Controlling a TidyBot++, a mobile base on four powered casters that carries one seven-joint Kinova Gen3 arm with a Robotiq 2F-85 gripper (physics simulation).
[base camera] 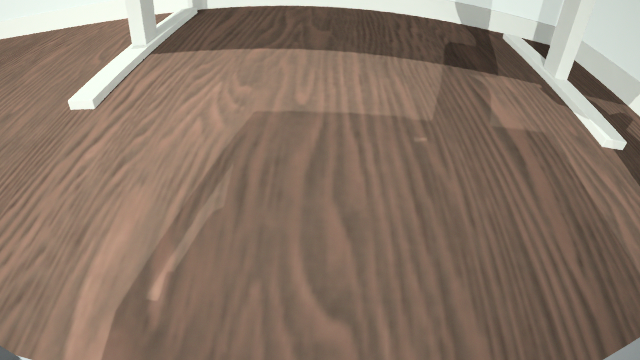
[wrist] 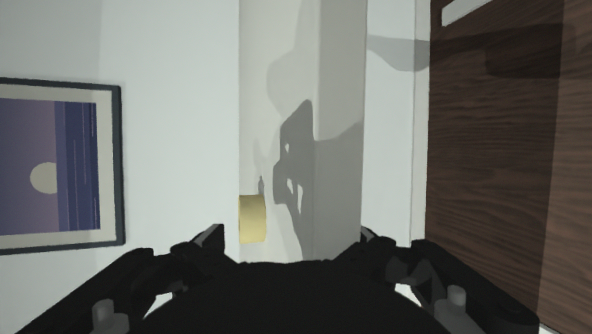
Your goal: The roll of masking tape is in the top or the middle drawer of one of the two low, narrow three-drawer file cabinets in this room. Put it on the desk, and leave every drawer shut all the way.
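The roll of masking tape (wrist: pixel 252 219) is pale yellow and lies flat on the white desk (wrist: pixel 260 50), left of centre in the wrist view, which is turned on its side. My gripper (wrist: pixel 285 235) is open, with nothing between its fingers. The tape is beyond the fingers, nearer the left one, and apart from them. The gripper's shadow falls across the desk top and its front edge. The two file cabinets and their drawers do not show in either view.
In the base camera view, white desk legs with long feet (base camera: pixel 125 67) (base camera: pixel 585 102) stand on the wooden floor (base camera: pixel 320 200) at left and right, with a wall and skirting behind. A framed picture (wrist: pixel 47 165) hangs on the wall at the wrist view's left.
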